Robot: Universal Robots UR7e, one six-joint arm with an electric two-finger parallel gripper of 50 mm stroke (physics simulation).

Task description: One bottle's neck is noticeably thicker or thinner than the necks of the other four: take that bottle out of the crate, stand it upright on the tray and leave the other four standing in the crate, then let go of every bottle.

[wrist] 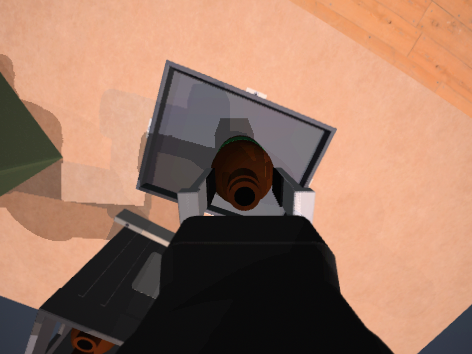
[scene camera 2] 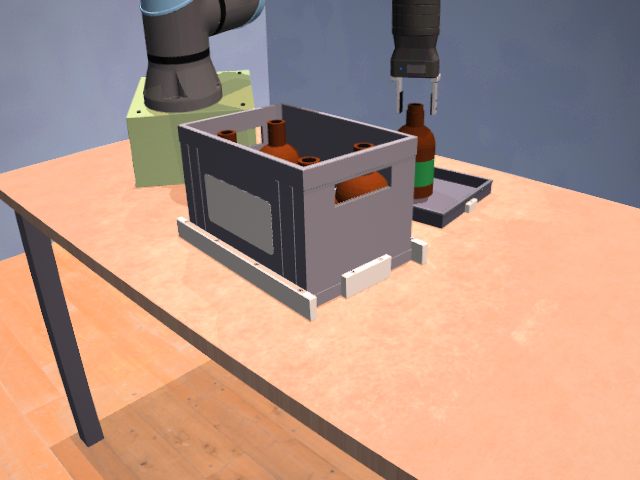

Labels:
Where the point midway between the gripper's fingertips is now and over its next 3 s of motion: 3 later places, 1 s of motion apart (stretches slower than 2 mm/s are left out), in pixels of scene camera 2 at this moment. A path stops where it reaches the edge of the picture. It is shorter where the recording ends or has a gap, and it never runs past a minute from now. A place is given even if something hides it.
The gripper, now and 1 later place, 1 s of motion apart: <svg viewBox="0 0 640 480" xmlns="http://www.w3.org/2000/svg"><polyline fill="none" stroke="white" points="416,113 419,40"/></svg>

